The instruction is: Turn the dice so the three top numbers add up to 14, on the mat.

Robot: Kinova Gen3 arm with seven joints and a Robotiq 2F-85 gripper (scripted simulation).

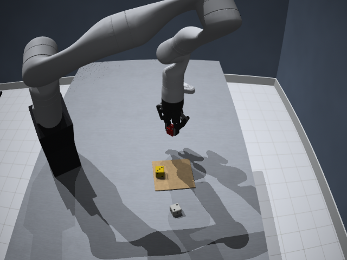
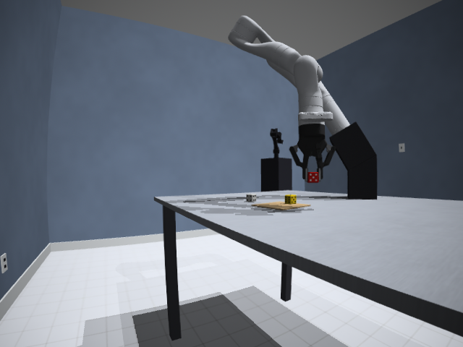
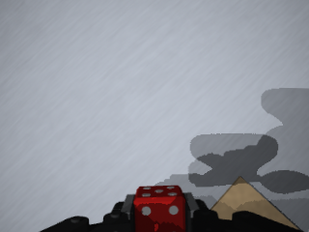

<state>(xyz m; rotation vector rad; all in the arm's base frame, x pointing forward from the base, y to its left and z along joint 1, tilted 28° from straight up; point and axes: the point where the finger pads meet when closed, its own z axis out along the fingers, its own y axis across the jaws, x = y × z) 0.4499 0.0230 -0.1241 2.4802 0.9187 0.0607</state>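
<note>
The tan mat lies 20 mm behind my hand, 130 mm to the right of it and 100 mm below it. From my hand the other things lie so: red die: 10 mm below; yellow die: 70 mm behind, 120 mm to the right, 80 mm below; white die: 50 mm behind, 300 mm to the right, 90 mm below.
</note>
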